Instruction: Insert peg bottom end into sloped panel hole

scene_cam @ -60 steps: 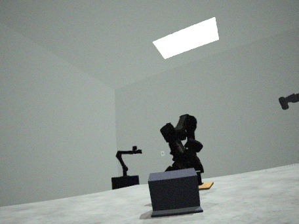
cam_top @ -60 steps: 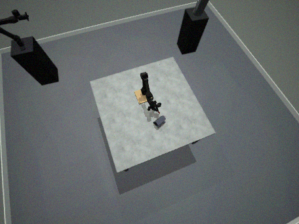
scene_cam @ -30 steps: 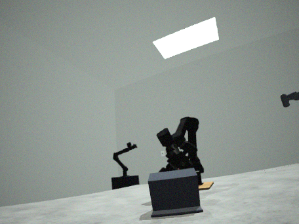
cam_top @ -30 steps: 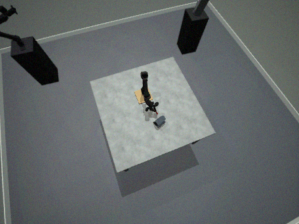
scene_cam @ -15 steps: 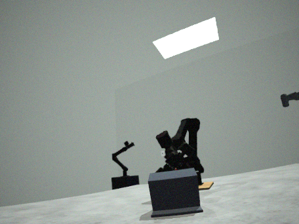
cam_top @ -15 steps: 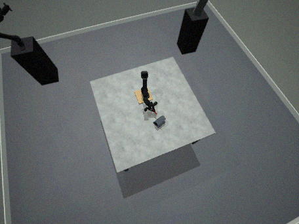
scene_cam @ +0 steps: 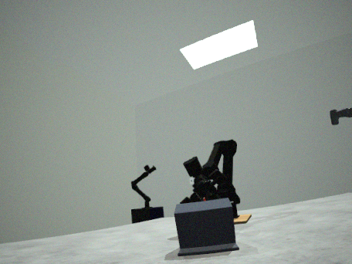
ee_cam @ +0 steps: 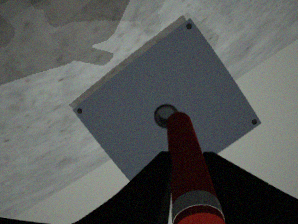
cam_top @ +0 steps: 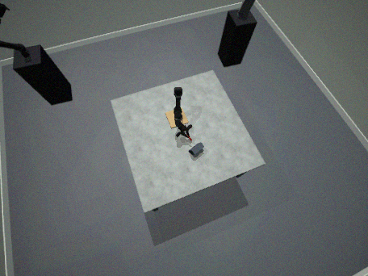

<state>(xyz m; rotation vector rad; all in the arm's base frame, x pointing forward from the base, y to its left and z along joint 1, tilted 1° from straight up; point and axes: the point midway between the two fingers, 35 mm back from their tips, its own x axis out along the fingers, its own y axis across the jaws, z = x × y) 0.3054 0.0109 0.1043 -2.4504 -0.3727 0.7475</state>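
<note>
The blue-grey block lies 120 mm ahead of my gripper tip, 50 mm below it and 40 mm to the left of it. Also, from my gripper tip: round red peg: 10 mm to the right, 10 mm behind, 10 mm above.
</note>
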